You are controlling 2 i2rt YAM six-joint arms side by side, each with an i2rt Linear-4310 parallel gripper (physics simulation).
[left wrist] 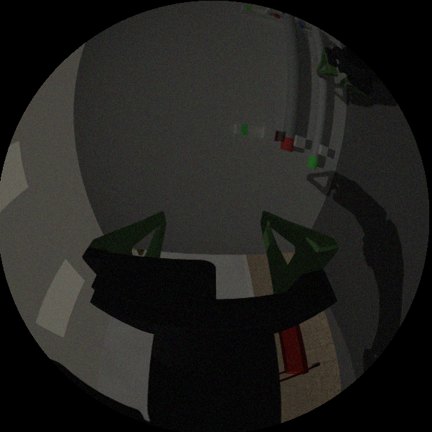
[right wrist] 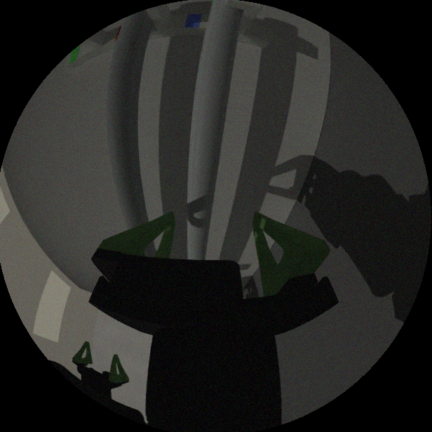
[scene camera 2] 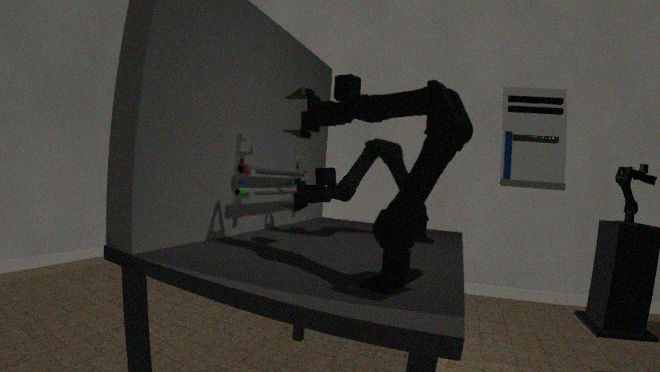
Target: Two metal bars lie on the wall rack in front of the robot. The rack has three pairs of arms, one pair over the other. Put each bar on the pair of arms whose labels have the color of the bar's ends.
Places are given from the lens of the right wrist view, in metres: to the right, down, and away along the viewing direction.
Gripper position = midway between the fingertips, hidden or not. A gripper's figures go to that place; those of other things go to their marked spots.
my left gripper [right wrist: 100,347]: -0.28, 0.32, 0.14
my right gripper [right wrist: 213,217]: 0.00, 0.00, 0.13
grey wall panel [right wrist: 277,97]: 0.07, -0.14, 0.11
